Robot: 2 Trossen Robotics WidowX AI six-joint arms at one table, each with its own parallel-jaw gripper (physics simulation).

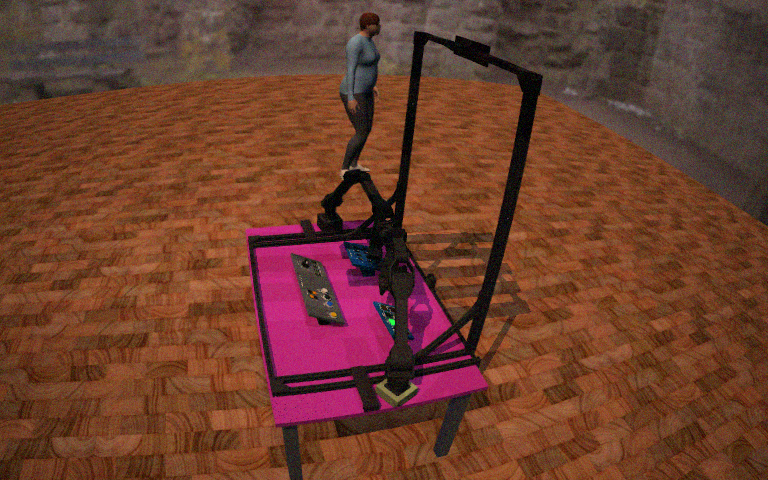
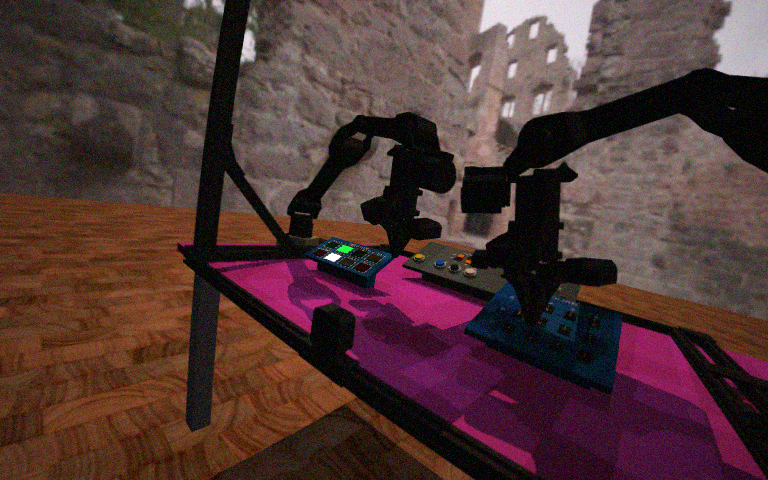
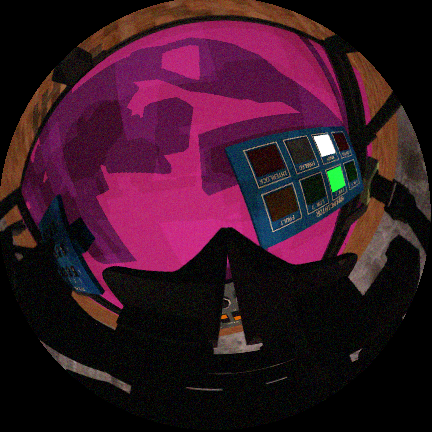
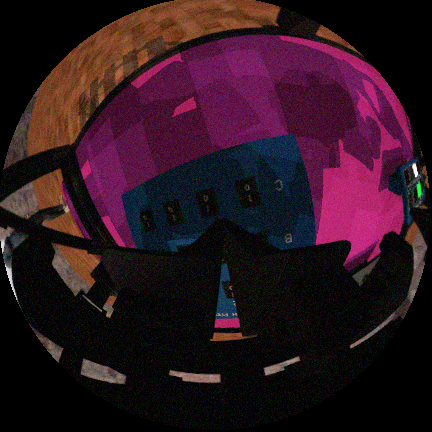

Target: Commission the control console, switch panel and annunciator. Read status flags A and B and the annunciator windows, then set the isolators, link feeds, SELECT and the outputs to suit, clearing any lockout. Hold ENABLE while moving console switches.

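Seen in the pictures: left gripper, between the fingertips: (image 1: pixel 381 295) (image 2: pixel 394 257) (image 3: pixel 225 232); right gripper, between the fingertips: (image 2: pixel 530 325) (image 3: pixel 52 239) (image 4: pixel 221 224); left arm's base, origin of its link: (image 1: pixel 397 386) (image 2: pixel 299 235) (image 3: pixel 373 183); right arm's base, origin of its link: (image 1: pixel 330 216) (image 4: pixel 103 285).
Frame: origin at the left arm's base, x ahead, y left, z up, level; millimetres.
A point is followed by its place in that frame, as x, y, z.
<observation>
The grey console (image 1: pixel 317 285) @[566, -128, 24] (image 2: pixel 447 254) @[468, -41, 40] has a yellow, a blue, a black and a white button and orange parts. The blue annunciator (image 2: pixel 368 276) @[309, -301, -4] (image 3: pixel 254 195) @[318, -263, 17] shows one green and one white lit window; INTERLOCK, ENABLED and FAULT are dark. The blue switch panel (image 1: pixel 362 257) @[603, -410, 26] (image 2: pixel 600 370) @[647, -526, 2] (image 4: pixel 270 160) @[524, -462, 1] carries rows of black rockers marked O and I. My left gripper (image 2: pixel 398 250) @[351, -272, 41] (image 3: pixel 225 232) @[351, -272, 41] is shut and empty, above the table between annunciator and console. My right gripper (image 2: pixel 534 321) @[581, -456, 16] (image 4: pixel 221 224) @[581, -456, 16] is shut and empty, its tips over the switch panel, hiding some rockers; contact cannot be told.
Black rails (image 1: pixel 260 316) @[591, 140, -23] frame the pink table (image 1: pixel 300 350) @[364, 118, -40]. A tall black gantry (image 1: pixel 408 130) @[711, -743, 522] rises along one side. A black block (image 2: pixel 333 328) @[336, -578, 0] stands on the rail at the table edge. A person (image 1: pixel 361 67) in a blue top stands beyond the table's far end.
</observation>
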